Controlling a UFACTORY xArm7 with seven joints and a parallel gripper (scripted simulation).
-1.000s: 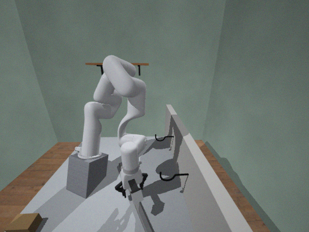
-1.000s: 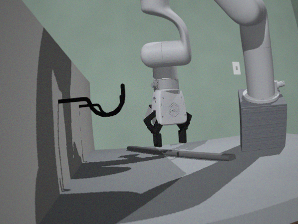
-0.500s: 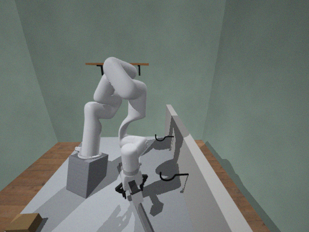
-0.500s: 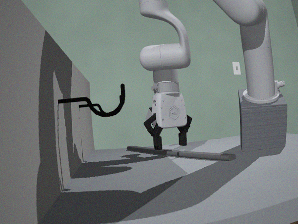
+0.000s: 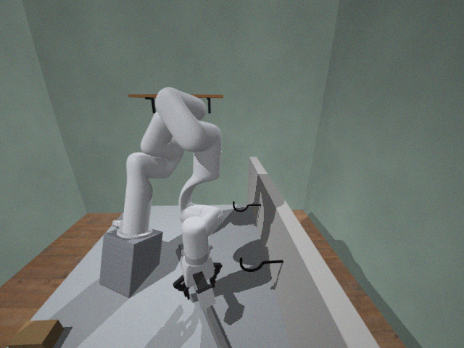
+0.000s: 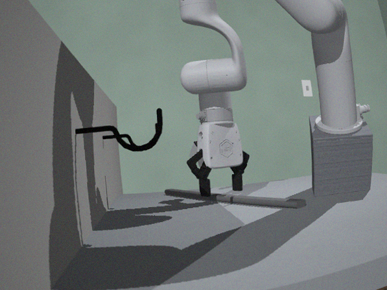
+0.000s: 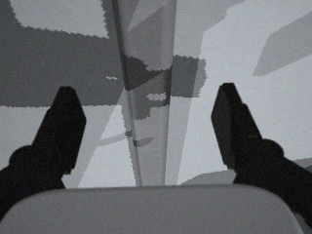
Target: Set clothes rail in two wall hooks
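Right now my hand is 2 cm above the clothes rail. Also, from my hand: brown box (45 cm behind, 13 cm to the right); then blue object (45 cm behind, 52 cm to the left, 1 cm below); then grey wall panel (30 cm ahead, 14 cm to the left, 26 cm below).
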